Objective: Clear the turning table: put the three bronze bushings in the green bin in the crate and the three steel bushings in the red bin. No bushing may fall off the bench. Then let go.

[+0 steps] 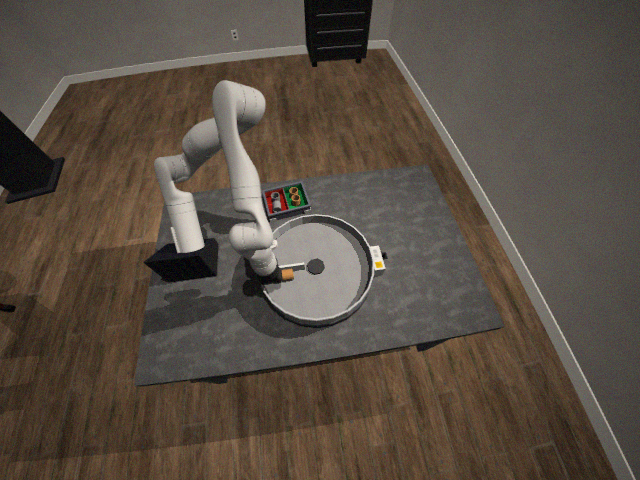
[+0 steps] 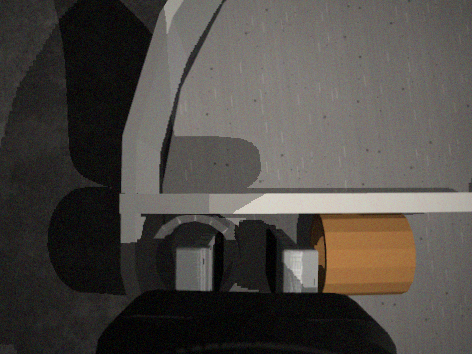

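The grey turning table (image 1: 336,294) (image 2: 320,100) has a raised rim. A bronze bushing (image 1: 287,274) (image 2: 367,254) lies on its side on it, along a thin white bar (image 1: 292,266) (image 2: 325,202). A steel bushing (image 2: 195,218) stands by the rim in shadow, its upper edge showing as an arc; the left finger partly covers it. My gripper (image 2: 244,251) is partly open with nothing between its fingers; its right finger is close to the bronze bushing's end. In the crate (image 1: 289,212), two bronze bushings (image 1: 293,191) (image 1: 295,199) are in the green bin and two steel bushings (image 1: 275,195) (image 1: 277,205) in the red bin.
The crate stands behind the turning table on the dark bench (image 1: 413,222). A white box with a yellow patch (image 1: 377,258) sits against the turning table's right side. The arm's black base block (image 1: 186,266) is at the left. A dark round hub (image 1: 315,266) marks the turning table's middle.
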